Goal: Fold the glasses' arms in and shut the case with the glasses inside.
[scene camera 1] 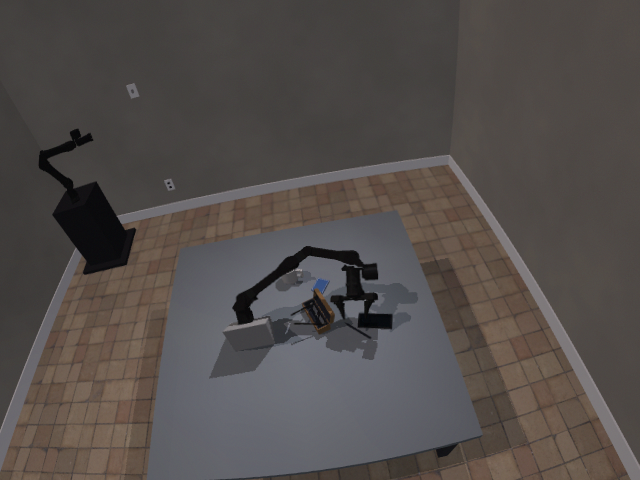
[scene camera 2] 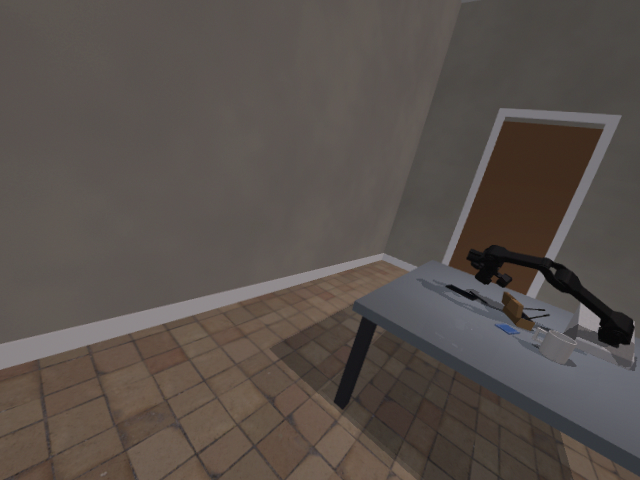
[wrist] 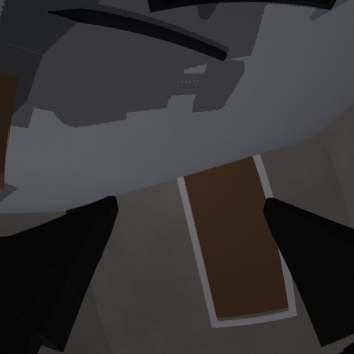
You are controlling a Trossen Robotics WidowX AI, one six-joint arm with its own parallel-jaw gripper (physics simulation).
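Places are measured from the arm's base along level axes (x right, y down, z ahead), in metres.
Where they show: gripper, fingertip midpoint: point(scene camera 1: 354, 319) point(wrist: 191, 204); arm's base, link origin: point(scene camera 1: 245, 322) point(scene camera 2: 608, 337).
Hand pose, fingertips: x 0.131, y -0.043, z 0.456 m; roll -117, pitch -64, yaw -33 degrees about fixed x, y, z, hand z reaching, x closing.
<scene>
Things, the pixels of their top centre, and the offset from my fingertips. "spot": a spot on its surface instead.
- brown case, surface spot: point(scene camera 1: 329, 311) spot: dx -0.086, dy +0.030, dz -0.090 m
- black pen-like stick, top centre: point(wrist: 153, 33) point(scene camera 1: 357, 329) dx -0.019, dy +0.118, dz +0.010 m
- black flat slab, top centre: point(scene camera 1: 375, 320) point(scene camera 2: 461, 291) dx -0.044, dy +0.119, dz +0.098 m
- blue card, top centre: point(scene camera 1: 320, 285) point(scene camera 2: 507, 328) dx -0.311, dy +0.122, dz -0.099 m
- white mug, surface spot: point(scene camera 1: 294, 276) spot: dx -0.365, dy +0.081, dz -0.210 m
A brown case point(scene camera 1: 329, 311) point(scene camera 2: 511, 306) stands open near the middle of the table, its lid raised. Part of it shows at the left edge of the wrist view point(wrist: 7, 120). The dark glasses lie in the case; their two thin arms point(scene camera 1: 306, 323) point(scene camera 2: 538, 315) stick out unfolded over the side away from the lid, toward the robot's base. Lens details are too small to tell. My gripper point(scene camera 1: 355, 314) point(scene camera 2: 494, 281) point(wrist: 191, 204) is open and empty, fingers wide apart. It hangs above the table on the lid's outer side, apart from the case.
A black pen-like stick point(scene camera 1: 358, 330) point(wrist: 150, 32) and a black flat slab point(scene camera 1: 375, 320) point(scene camera 2: 459, 291) lie near the gripper. A blue card point(scene camera 1: 321, 285) point(scene camera 2: 507, 329) and a white mug point(scene camera 1: 294, 276) point(scene camera 2: 558, 347) are beyond the case. My arm stands on a white block point(scene camera 1: 249, 334).
</scene>
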